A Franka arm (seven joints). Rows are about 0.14 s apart.
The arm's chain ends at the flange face. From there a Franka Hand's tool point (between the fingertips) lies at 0.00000 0.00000 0.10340 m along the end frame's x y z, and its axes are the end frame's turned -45 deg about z.
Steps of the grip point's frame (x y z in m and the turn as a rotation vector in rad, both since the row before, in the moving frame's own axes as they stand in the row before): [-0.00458, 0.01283, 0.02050, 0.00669, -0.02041, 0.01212]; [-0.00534, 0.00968, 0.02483, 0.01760, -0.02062, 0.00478]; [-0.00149, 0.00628, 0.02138, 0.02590, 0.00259, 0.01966]
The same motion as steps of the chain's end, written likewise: [0.00782, 0.01132, 0.02052, -0.00970, -0.01916, 0.01212]; [0.00586, 0.01041, 0.02487, -0.00214, -0.02703, 0.00478]; [0.00507, 0.00759, 0.02142, 0.02015, -0.01648, 0.01966]
